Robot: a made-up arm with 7 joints.
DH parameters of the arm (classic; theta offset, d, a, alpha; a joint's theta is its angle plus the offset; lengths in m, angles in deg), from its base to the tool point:
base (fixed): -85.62 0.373 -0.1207 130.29
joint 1: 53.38 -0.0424 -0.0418 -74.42
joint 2: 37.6 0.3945 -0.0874 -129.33
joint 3: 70 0.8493 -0.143 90
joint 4: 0 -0.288 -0.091 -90
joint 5: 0 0.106 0.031 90
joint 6: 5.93 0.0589 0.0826 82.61
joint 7: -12 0.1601 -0.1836 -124.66
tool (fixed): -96.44 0.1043 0 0
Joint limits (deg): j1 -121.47..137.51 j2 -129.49..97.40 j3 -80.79..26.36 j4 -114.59..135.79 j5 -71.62..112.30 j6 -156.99..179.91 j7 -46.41..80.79
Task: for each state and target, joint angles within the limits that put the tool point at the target. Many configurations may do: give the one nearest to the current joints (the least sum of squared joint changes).
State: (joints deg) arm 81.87 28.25 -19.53 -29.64 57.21 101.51 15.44
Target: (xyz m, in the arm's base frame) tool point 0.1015 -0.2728 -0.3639
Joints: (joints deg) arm 48.38 53.32 6.90 -31.04 70.77 97.89 31.44
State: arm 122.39 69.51 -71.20 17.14 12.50 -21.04 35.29
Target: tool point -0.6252 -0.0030 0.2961
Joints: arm 129.86 97.40 -58.17 44.27 5.37 -13.97 33.44
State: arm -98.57 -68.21 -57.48 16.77 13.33 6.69 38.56
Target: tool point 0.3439 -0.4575 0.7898
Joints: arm -51.91 -120.37 -18.51 17.50 10.74 -1.36 24.31
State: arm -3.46 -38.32 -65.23 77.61 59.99 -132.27 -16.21
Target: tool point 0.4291 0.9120 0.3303
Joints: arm -38.30 -0.01 -53.73 91.26 50.67 -129.85 -8.57
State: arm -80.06 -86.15 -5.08 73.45 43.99 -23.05 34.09
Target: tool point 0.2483 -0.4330 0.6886
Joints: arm -57.19 -122.73 2.23 88.83 33.51 -22.24 35.03
